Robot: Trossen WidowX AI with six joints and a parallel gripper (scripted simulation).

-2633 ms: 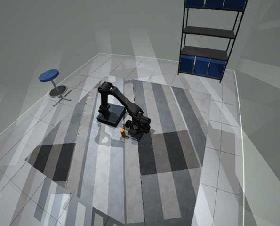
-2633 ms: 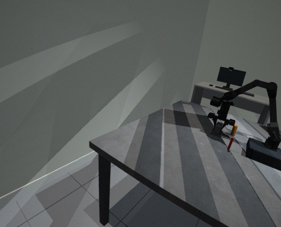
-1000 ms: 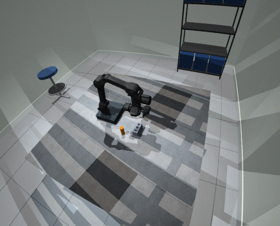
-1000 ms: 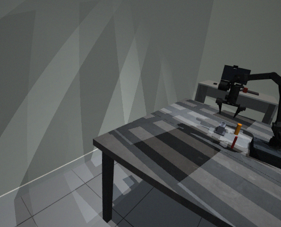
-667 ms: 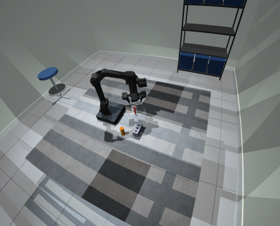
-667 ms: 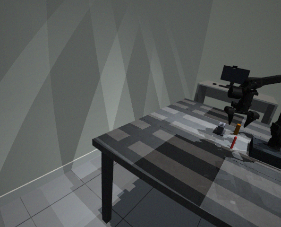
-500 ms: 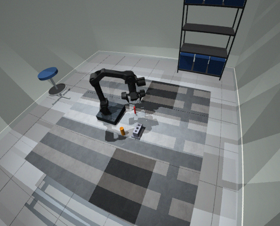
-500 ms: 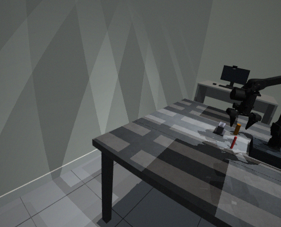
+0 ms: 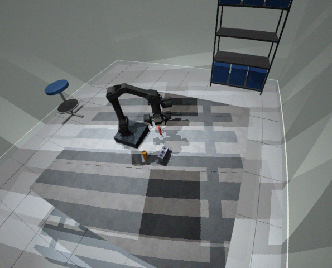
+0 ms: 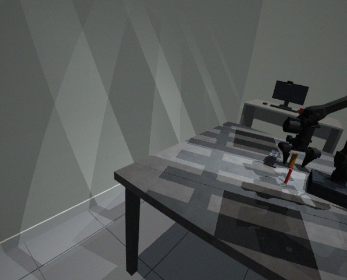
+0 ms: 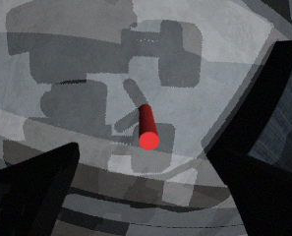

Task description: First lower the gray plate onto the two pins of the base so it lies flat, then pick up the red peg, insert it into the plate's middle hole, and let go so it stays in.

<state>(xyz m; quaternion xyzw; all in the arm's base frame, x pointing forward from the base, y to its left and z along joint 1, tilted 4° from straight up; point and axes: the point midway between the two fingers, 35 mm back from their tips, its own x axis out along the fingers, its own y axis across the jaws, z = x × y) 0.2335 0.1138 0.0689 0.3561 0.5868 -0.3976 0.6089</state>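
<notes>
My gripper tip is 60 mm above the red peg. Also, from my gripper tip: gray plate (100 mm ahead, 190 mm to the right, 50 mm below); then orange cylinder (10 mm behind, 240 mm to the right, 60 mm below); then base (100 mm ahead, 190 mm to the right, 90 mm below).
</notes>
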